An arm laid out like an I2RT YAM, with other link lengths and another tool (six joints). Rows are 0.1 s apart.
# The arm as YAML. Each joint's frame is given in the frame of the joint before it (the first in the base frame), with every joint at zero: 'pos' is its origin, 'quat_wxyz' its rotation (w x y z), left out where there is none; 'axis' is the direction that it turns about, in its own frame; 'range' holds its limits. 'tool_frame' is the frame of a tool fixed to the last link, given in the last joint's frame.
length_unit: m
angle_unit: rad
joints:
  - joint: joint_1
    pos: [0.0, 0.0, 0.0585]
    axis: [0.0, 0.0, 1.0]
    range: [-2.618, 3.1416]
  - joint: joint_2
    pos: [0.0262, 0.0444, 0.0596]
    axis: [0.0, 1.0, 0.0]
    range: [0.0, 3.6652]
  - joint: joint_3
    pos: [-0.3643, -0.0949, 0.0]
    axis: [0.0, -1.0, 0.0]
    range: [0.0, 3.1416]
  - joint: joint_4
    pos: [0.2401, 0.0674, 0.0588]
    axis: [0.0, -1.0, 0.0]
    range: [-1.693, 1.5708]
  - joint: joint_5
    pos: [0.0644, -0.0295, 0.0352]
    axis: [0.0, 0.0, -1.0]
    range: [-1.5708, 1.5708]
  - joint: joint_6
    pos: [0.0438, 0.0, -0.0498]
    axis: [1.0, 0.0, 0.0]
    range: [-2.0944, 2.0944]
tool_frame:
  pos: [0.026, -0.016, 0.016]
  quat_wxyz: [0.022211, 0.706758, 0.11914, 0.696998]
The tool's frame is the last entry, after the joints.
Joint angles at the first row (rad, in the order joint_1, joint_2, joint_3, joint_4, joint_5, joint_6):
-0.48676, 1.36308, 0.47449, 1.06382, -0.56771, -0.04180
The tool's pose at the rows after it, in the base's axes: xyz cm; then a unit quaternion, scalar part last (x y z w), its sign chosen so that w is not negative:
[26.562 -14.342 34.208 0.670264 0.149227 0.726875 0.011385]
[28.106 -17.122 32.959 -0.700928 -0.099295 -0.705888 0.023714]
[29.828 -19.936 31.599 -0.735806 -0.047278 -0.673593 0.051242]
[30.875 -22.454 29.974 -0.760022 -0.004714 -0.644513 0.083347]
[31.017 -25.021 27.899 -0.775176 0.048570 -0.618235 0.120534]
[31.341 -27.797 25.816 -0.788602 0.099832 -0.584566 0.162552]
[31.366 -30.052 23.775 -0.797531 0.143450 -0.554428 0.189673]
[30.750 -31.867 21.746 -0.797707 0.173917 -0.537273 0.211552]
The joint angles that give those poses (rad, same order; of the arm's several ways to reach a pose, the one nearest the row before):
-0.53991, 1.43269, 0.53159, 1.00877, -0.60598, 0.03727
-0.59016, 1.51004, 0.59828, 0.92708, -0.62732, 0.10325
-0.62739, 1.58744, 0.68939, 0.78914, -0.62624, 0.13632
-0.66850, 1.65977, 0.75919, 0.68434, -0.65301, 0.16777
-0.72159, 1.72820, 0.80396, 0.61000, -0.68943, 0.22135
-0.77266, 1.80694, 0.87986, 0.49212, -0.73535, 0.25706
-0.81245, 1.87622, 0.93943, 0.39648, -0.75750, 0.27265
-0.85560, 1.93446, 0.96319, 0.36153, -0.79241, 0.28283

